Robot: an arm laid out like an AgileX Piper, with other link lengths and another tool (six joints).
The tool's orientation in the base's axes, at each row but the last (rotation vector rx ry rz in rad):
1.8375 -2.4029 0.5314
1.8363 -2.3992 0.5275
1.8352 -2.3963 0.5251
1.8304 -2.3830 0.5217
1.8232 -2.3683 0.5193
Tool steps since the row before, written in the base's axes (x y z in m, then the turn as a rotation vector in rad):
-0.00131 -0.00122 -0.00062 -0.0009 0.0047 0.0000
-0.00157 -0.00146 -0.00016 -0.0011 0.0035 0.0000
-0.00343 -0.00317 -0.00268 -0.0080 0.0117 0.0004
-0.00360 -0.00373 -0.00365 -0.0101 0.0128 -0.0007
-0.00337 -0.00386 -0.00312 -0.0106 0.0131 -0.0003
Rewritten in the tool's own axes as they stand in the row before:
0.00133 0.00111 0.00076 -0.0041 0.0019 -0.0016
0.00175 0.00120 0.00038 -0.0029 0.0018 -0.0013
0.00317 0.00314 0.00302 -0.0084 0.0101 -0.0052
0.00342 0.00337 0.00414 -0.0092 0.0126 -0.0048
0.00356 0.00299 0.00379 -0.0092 0.0131 -0.0053

